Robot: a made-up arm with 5 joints. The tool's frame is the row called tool.
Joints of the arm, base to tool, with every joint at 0 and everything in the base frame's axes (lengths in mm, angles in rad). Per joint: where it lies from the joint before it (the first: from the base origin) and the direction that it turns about. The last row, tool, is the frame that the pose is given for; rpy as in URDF.
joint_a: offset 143 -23 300 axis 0 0 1
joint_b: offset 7 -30 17 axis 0.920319 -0.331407 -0.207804
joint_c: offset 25 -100 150 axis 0 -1 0
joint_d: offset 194 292 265 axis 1 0 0
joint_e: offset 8 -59 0 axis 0 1 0
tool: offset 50 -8 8 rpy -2.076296 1.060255 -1.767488
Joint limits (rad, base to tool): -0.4..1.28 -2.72..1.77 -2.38..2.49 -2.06..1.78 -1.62..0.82
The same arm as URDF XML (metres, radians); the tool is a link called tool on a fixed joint. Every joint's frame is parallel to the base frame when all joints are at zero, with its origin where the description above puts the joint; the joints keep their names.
<robot name="arm">
<link name="base_link"/>
<link name="link1"/>
<link name="link2"/>
<link name="link3"/>
<link name="link4"/>
<link name="link5"/>
<link name="tool"/>
<joint name="joint_a" type="revolute"><parent link="base_link"/><child link="link1"/><origin xyz="0.1430 -0.0230 0.3000" rpy="0.0000 0.0000 0.0000"/><axis xyz="0 0 1"/><limit lower="-0.4000" upper="1.2800"/></joint>
<joint name="joint_b" type="revolute"><parent link="link1"/><child link="link2"/><origin xyz="0.0070 -0.0300 0.0170" rpy="0.0000 0.0000 0.0000"/><axis xyz="0.920319 -0.331407 -0.207804"/><limit lower="-2.7200" upper="1.7700"/></joint>
<joint name="joint_c" type="revolute"><parent link="link2"/><child link="link3"/><origin xyz="0.0250 -0.1000 0.1500" rpy="0.0000 0.0000 0.0000"/><axis xyz="0 -1 0"/><limit lower="-2.3800" upper="2.4900"/></joint>
<joint name="joint_d" type="revolute"><parent link="link3"/><child link="link4"/><origin xyz="0.1940 0.2920 0.2650" rpy="0.0000 0.0000 0.0000"/><axis xyz="1 0 0"/><limit lower="-2.0600" upper="1.7800"/></joint>
<joint name="joint_e" type="revolute"><parent link="link4"/><child link="link5"/><origin xyz="0.0080 -0.0590 0.0000" rpy="0.0000 0.0000 0.0000"/><axis xyz="0 1 0"/><limit lower="-1.6200" upper="0.8200"/></joint>
<joint name="tool_fixed" type="fixed"><parent link="link5"/><child link="tool"/><origin xyz="0.0500 -0.0080 0.0080" rpy="-2.0763 1.0603 -1.7675"/></joint>
</robot>

